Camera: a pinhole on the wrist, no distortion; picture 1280 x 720 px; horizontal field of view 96.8 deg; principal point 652.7 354.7 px. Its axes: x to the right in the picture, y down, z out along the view. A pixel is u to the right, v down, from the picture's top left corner.
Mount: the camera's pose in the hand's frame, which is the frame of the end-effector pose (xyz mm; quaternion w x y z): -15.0 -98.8 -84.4 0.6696 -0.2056 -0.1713 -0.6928
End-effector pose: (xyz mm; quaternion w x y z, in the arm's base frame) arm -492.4 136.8 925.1 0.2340 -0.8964 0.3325 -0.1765
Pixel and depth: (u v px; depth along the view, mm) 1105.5 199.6 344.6
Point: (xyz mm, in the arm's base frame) -313.8 411.3 697.6
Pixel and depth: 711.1 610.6 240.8
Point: -354.0 105.1 834.8
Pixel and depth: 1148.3 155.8 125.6
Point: -427.8 282.6 917.0
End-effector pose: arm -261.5 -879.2 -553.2 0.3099 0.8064 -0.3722 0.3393
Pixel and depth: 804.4 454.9 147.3
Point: -186.0 -901.4 -588.5
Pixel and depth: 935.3 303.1 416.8
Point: -107.9 -1120.1 -814.4
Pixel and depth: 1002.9 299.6 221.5
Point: -136.7 -947.7 -700.9
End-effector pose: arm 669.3 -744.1 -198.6 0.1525 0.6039 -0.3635 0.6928
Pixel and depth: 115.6 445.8 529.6
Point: 334.9 -1255.8 -286.2
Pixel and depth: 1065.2 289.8 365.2
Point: 1033.6 -892.3 -191.7
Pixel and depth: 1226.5 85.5 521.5
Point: 1367.0 -943.4 -337.4
